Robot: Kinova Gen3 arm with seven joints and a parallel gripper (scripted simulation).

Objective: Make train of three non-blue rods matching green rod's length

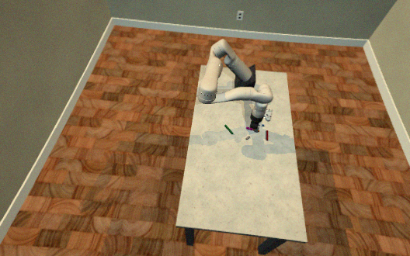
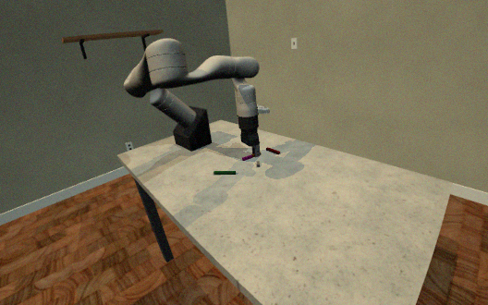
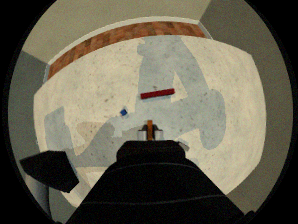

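The orange rod lies 1 cm below my hand. Also, from my hand: red rod 7 cm to the left, 3 cm ahead, 1 cm below; then grey rod 6 cm ahead, 5 cm to the right, 1 cm below; then small blue rod 5 cm behind, 4 cm to the left, 1 cm below.
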